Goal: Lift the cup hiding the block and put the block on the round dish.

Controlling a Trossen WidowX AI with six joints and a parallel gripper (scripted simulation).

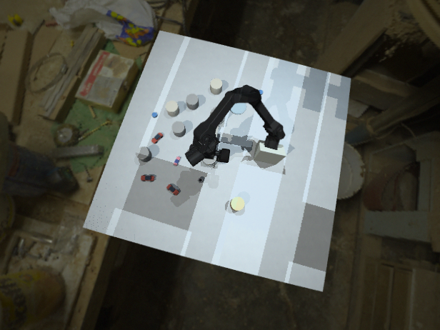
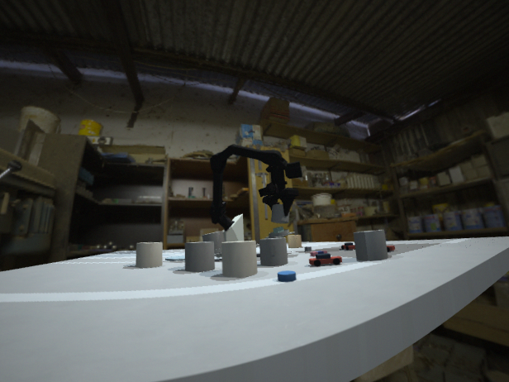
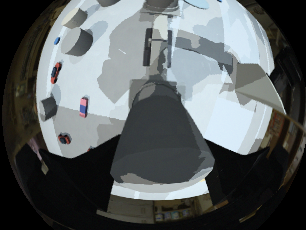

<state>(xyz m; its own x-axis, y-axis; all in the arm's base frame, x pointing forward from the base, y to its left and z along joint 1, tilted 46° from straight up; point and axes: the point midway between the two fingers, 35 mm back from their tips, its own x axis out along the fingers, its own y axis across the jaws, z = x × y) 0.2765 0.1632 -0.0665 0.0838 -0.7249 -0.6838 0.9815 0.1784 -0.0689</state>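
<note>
My gripper tip is now 1 cm to the left of the teal block and 6 cm above it. Also, from my gripper tip: balance beam (2 cm ahead, 14 cm to the right, 10 cm below); then small balance (2 cm ahead, 14 cm to the right, 12 cm below); then pale dish (5 cm behind, 39 cm to the right, 14 cm below).
</note>
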